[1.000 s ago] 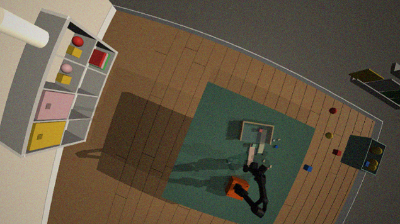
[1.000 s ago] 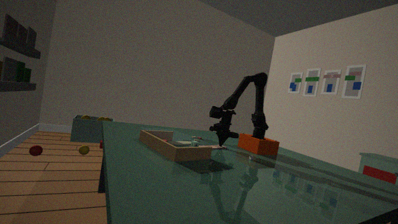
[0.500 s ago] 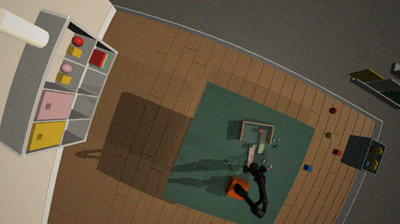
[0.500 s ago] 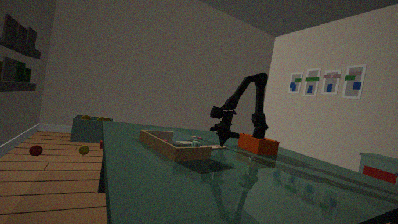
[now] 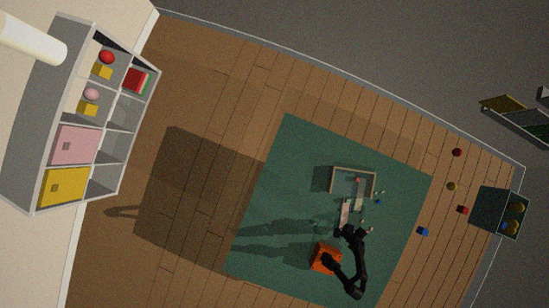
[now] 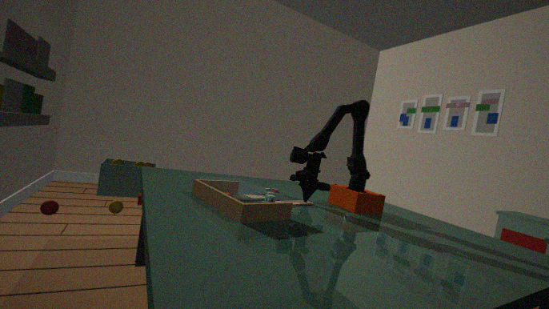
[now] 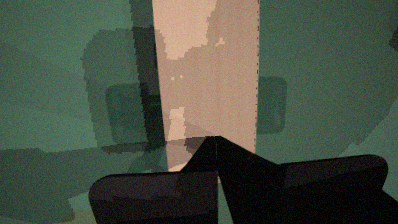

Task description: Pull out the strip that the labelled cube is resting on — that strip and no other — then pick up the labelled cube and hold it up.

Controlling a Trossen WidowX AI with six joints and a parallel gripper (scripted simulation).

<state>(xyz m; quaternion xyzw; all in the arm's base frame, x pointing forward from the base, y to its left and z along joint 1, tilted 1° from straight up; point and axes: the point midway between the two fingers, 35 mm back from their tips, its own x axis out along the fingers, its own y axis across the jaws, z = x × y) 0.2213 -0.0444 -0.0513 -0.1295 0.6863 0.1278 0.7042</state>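
Right now my gripper tip is 20 cm short of the light green cube, 8 cm to the right of it and 2 cm below it. Also, from my gripper tip: blue piece 31 cm ahead, 16 cm to the right; pale yellow strip 28 cm ahead, 1 cm to the left.
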